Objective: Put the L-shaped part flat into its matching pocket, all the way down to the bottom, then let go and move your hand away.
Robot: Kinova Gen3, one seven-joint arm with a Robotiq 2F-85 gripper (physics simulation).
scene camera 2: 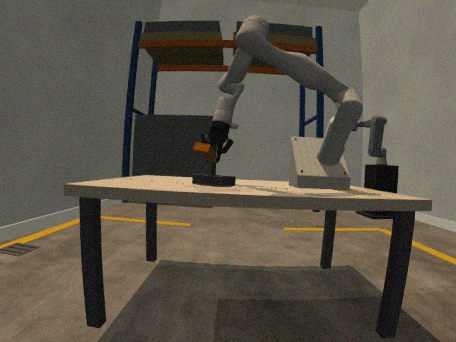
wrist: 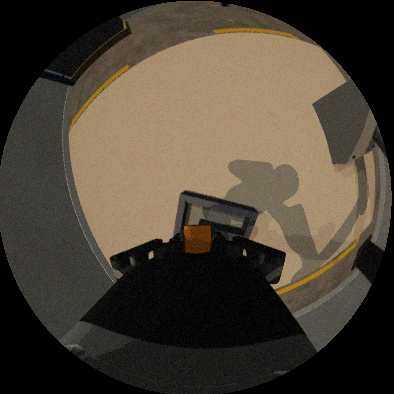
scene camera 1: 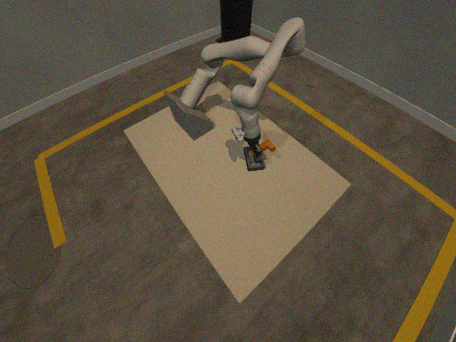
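The orange L-shaped part (scene camera 1: 268,145) (scene camera 2: 202,147) (wrist: 198,239) is held between the fingers of my gripper (scene camera 1: 257,152) (scene camera 2: 213,152) (wrist: 198,235), which is shut on it. In scene camera 2 the part hangs clearly above the dark pocket tray (scene camera 1: 256,168) (scene camera 2: 214,180) (wrist: 180,215), with a gap between them, and looks tilted. In scene camera 1 one end of the part shows to the right of the tray. The tray lies on the table. Part of its recess shows in the wrist view; the gripper and part hide the rest.
The grey slanted base block (scene camera 1: 192,120) (scene camera 2: 320,180) (wrist: 340,125) of the arm stands on the tabletop (scene camera 1: 225,220) (scene camera 2: 250,200) (wrist: 165,110), away from the tray. A tall rack (scene camera 2: 131,100) stands behind the table. Arm shadows fall beside the tray.
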